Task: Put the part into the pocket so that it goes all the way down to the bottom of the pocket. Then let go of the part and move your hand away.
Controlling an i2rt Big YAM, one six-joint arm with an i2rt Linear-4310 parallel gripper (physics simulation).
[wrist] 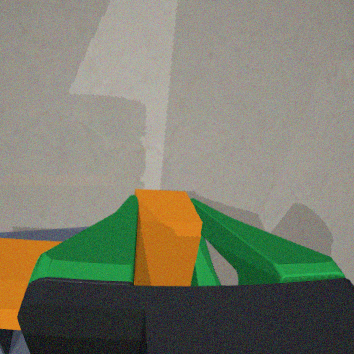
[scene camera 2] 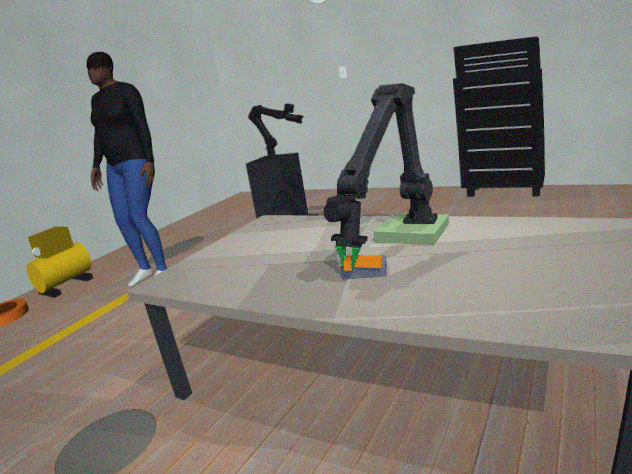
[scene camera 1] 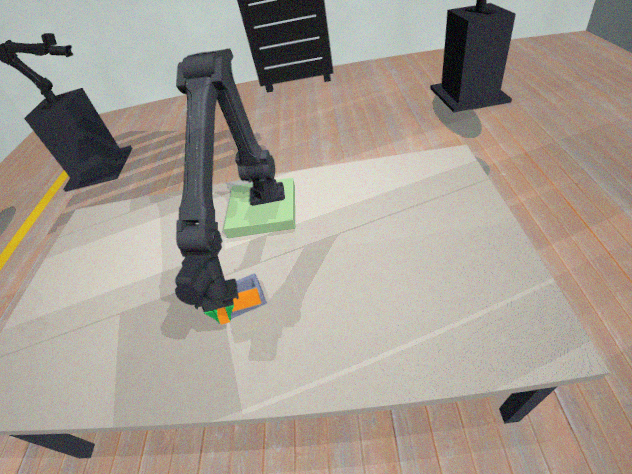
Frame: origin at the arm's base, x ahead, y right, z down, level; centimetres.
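Where they show: gripper, fingertip midpoint: (wrist: 160, 208) (scene camera 2: 348, 268) (scene camera 1: 224, 320); arm's base at its link origin: (scene camera 2: 420, 220) (scene camera 1: 267, 195).
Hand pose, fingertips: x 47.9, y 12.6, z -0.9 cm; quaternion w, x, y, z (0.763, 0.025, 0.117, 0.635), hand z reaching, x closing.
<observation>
Things, the pixels of their top centre, and the offset from my fingertips. Level surfaces: height alone.
- orange part at its top centre: (wrist: 59, 291) (scene camera 1: 236, 301) (scene camera 2: 362, 256) dx -3.0, dy -4.0, dz -2.8 cm
- blue-grey block with the pocket, top centre: (wrist: 86, 318) (scene camera 1: 235, 294) (scene camera 2: 363, 261) dx -8.4, dy -2.1, dz +1.3 cm
- table at its surface level: dz +4.9 cm
The orange part (scene camera 1: 247, 299) (scene camera 2: 368, 261) (wrist: 167, 250) is a blocky piece with a wide section and a narrower end. The blue-grey block with the pocket (scene camera 1: 263, 293) (scene camera 2: 366, 273) (wrist: 45, 233) lies on the table. My gripper (scene camera 1: 223, 315) (scene camera 2: 348, 264) (wrist: 160, 208), with green fingers, is shut on the narrower end. The wide section is over the pocket and stands above the rim in the scene camera 2 view. In the scene camera 1 view some of the pocket's inside shows behind it. The part's underside and the pocket floor beneath it are hidden.
The arm's light green base plate (scene camera 1: 260, 219) (scene camera 2: 408, 233) is on the table (scene camera 1: 408, 306) (scene camera 2: 484, 295) behind the pocket. A second arm on a dark pedestal (scene camera 1: 76, 137) (scene camera 2: 277, 183), a black drawer cabinet (scene camera 1: 288, 40) (scene camera 2: 497, 117) and a person (scene camera 2: 119, 127) are beyond the table.
</observation>
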